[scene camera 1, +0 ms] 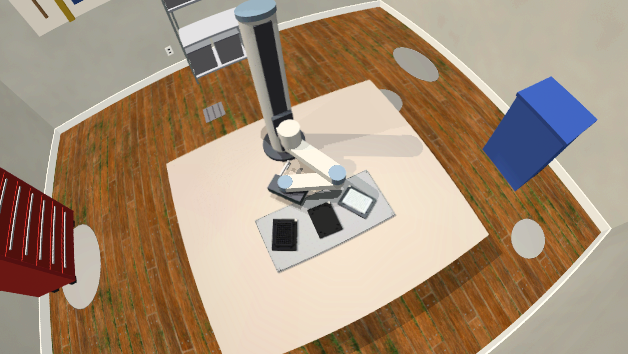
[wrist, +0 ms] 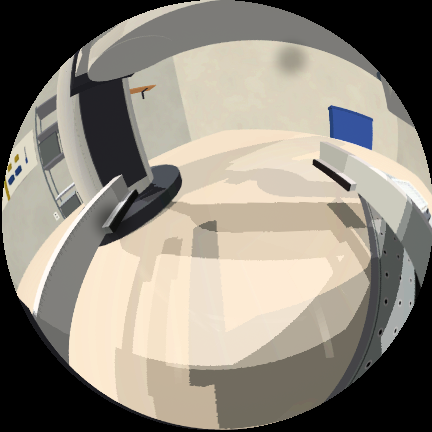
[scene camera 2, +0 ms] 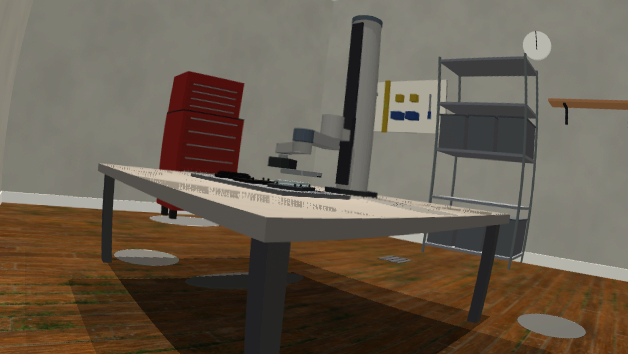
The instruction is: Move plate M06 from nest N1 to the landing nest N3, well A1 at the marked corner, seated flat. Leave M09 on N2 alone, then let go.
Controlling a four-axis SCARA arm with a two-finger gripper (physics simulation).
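A white plate sits in the right-hand nest on the grey deck; part of it shows at the right edge of the wrist view. A black plate sits in the left-hand nest. The middle nest is dark, flat and bears no plate. No name labels are readable, so I cannot tell which plate is M06 or M09. My gripper is open and empty, raised above the table between the arm's column and the deck. The arm partly hides it from above.
The arm's column stands on a dark round base behind the deck. The pale table surrounds both. A red tool cabinet, a blue box and a shelf rack stand off the table.
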